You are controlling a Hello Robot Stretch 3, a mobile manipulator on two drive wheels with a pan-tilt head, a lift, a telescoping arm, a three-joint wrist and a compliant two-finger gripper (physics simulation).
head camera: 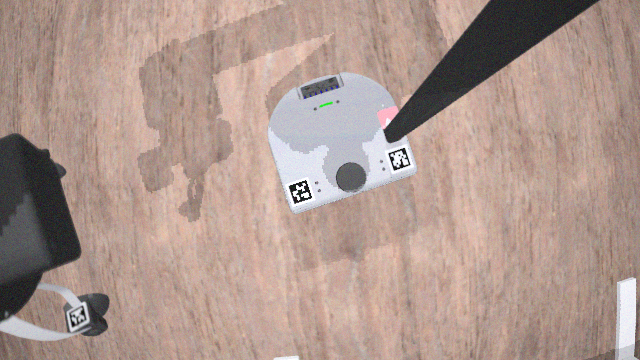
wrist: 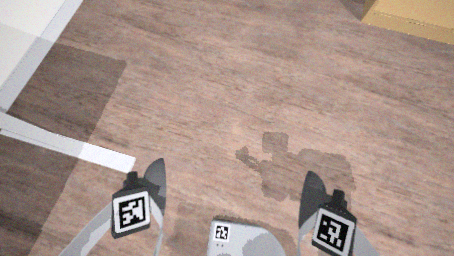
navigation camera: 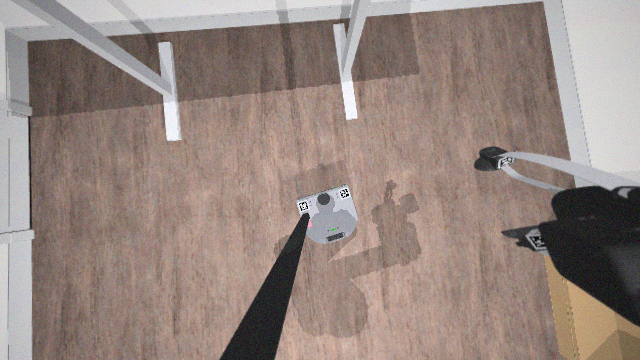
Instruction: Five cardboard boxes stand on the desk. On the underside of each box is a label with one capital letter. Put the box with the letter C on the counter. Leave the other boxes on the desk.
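Where they show: gripper, between the fingertips: (navigation camera: 498,193); robot's base, origin of its link: (head camera: 349,176) (navigation camera: 323,198).
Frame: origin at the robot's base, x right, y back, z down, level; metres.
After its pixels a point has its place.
My gripper (navigation camera: 492,197) @[z -0.981, x 0.242, y 0.019 m] (wrist: 233,183) @[z -0.981, x 0.242, y 0.019 m] is open, with a wide gap between its fingertips and floor showing through it. In the head camera view one fingertip (head camera: 95,314) @[z -1.021, x 0.208, y -0.036 m] shows at the lower left; the other is hidden by the wrist. The desk's white legs stand on floor bars, one foot (navigation camera: 172,120) (wrist: 107,156) at the left in both views and another foot (navigation camera: 351,102) at the top middle of the navigation view. The desk top, the five cardboard boxes and their letters do not show. I cannot tell whether the counter shows.
My base (head camera: 345,125) @[z -0.160, x -0.028, y 0.123 m] (navigation camera: 332,220) @[z -0.160, x 0.012, y 0.136 m] (wrist: 250,242) stands on the wood floor beside its shadows. A large tan piece of furniture (navigation camera: 595,310) @[z -0.101, x 1.433, y 1.165 m] (wrist: 415,12) is at the lower right of the navigation view, close to my wrist. White panels (navigation camera: 17,175) @[z -0.056, x -1.834, y -0.716 m] line the left; walls bound the floor.
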